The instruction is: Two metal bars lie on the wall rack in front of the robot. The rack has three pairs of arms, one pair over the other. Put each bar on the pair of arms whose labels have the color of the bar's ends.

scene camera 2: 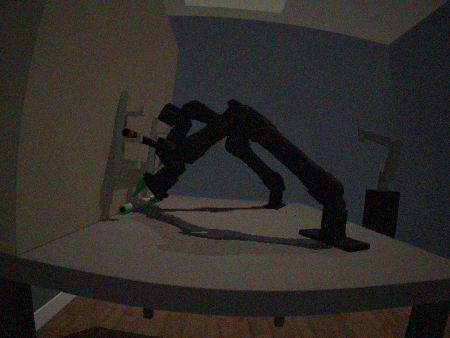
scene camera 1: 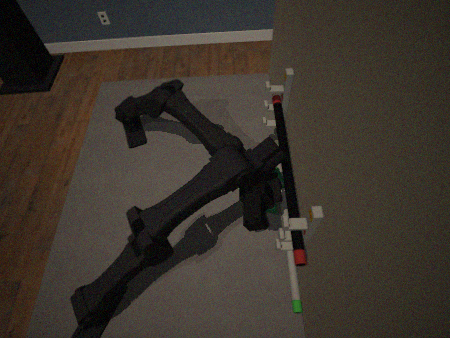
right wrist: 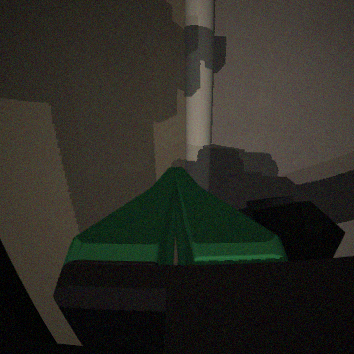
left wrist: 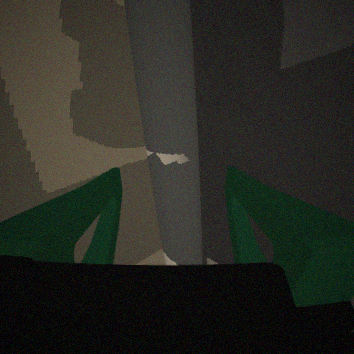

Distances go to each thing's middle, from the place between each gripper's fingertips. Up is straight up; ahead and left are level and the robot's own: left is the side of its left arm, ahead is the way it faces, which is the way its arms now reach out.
My right gripper is now 5 cm short of the metal bar [scene camera 1: 292, 269], 1 cm to the right of it and 14 cm above it.
I see my left gripper 1 cm short of the metal bar, 12 cm to the left of it and 1 cm above it.
